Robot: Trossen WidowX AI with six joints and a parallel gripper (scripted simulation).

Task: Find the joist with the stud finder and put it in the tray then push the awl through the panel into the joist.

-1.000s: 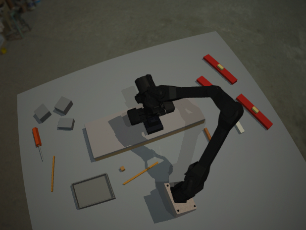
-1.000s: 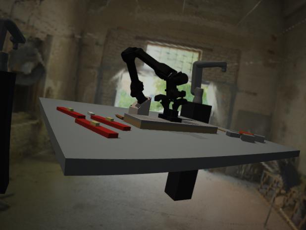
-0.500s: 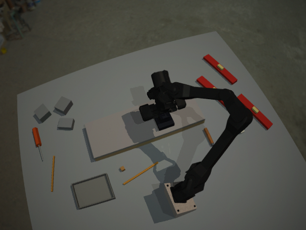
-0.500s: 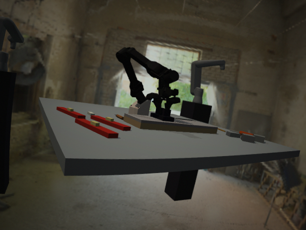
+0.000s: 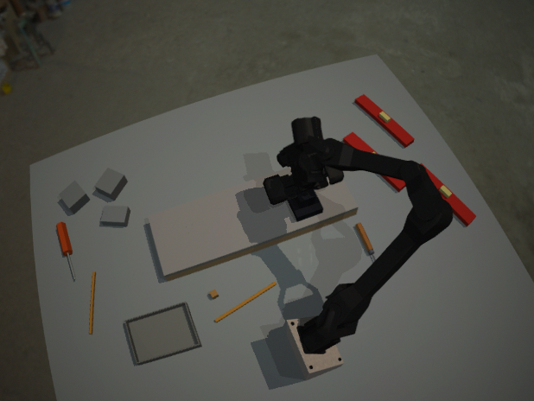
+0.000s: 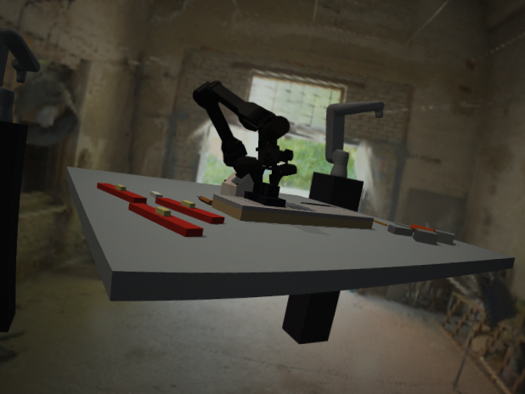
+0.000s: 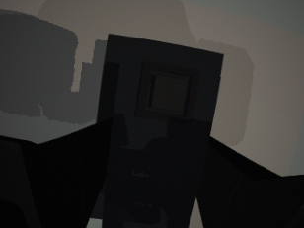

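Now: gripper tip 410 mm to the right of the grey tray, 270 mm past it and 50 mm above it. Also, from my gripper tip: square light: 30 mm above, 20 mm ahead; stud finder: 20 mm above, 10 mm ahead; awl: 180 mm behind, 140 mm to the right, 60 mm below.
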